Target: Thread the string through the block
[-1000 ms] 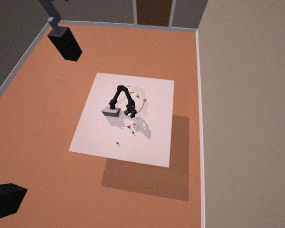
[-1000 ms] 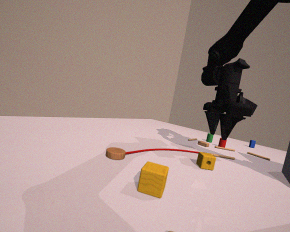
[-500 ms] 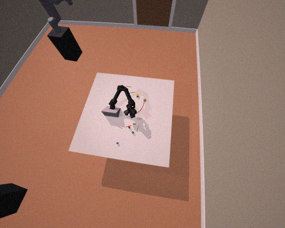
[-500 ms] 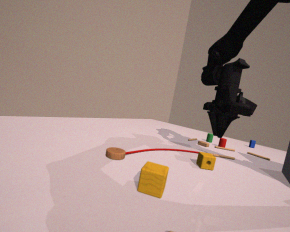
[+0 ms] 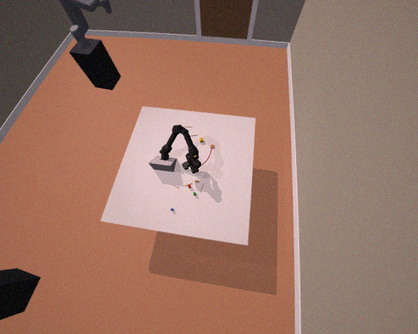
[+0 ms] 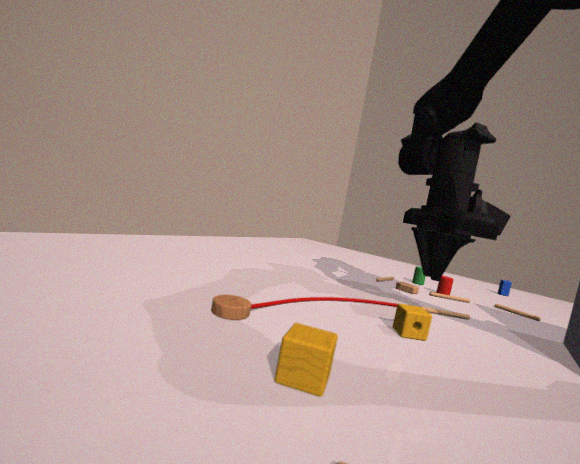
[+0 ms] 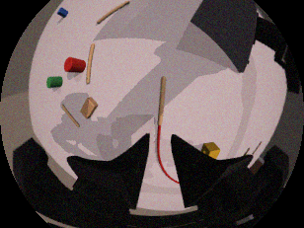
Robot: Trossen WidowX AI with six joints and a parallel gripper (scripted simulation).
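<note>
The thin wooden stick is 50 mm below my gripper tip, 10 mm to the right of it and 10 mm behind it. Also, from my gripper tip: short wooden piece 110 mm to the right, 60 mm ahead, 40 mm below; green peg 240 mm to the right, 80 mm ahead, 30 mm below; red peg 180 mm to the right, 30 mm below, 10 mm ahead.
</note>
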